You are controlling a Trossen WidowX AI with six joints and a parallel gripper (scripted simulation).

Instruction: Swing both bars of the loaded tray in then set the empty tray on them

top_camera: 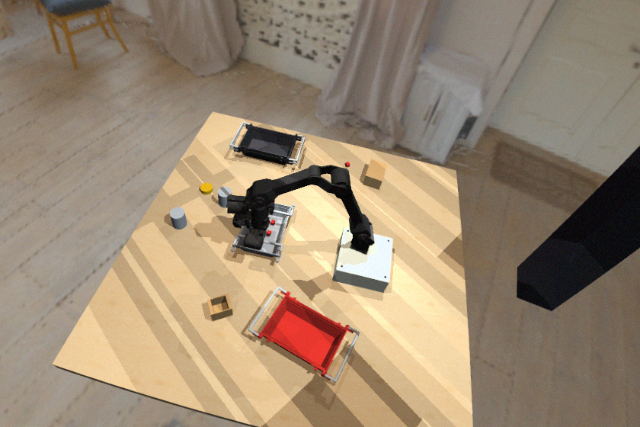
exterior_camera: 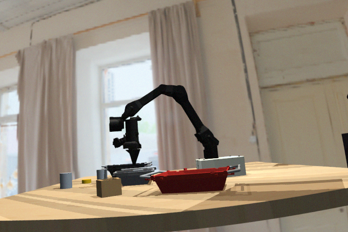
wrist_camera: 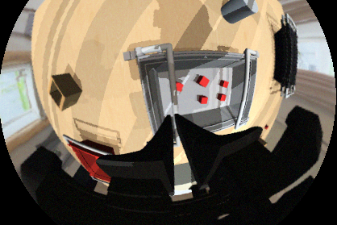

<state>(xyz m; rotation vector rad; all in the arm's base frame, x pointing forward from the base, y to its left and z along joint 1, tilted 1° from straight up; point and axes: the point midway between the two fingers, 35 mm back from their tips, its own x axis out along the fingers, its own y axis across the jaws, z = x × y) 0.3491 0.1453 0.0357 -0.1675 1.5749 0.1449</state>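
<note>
The red tray lies 280 mm behind my gripper tip, 240 mm to the left of it and 40 mm below it. From my gripper tip the other things lie so: red cube 610 mm to the right, 160 mm behind, 80 mm below; then small box 270 mm to the left, 70 mm below, 10 mm ahead; then yellow disc 330 mm ahead, 170 mm to the right, 80 mm below.
</note>
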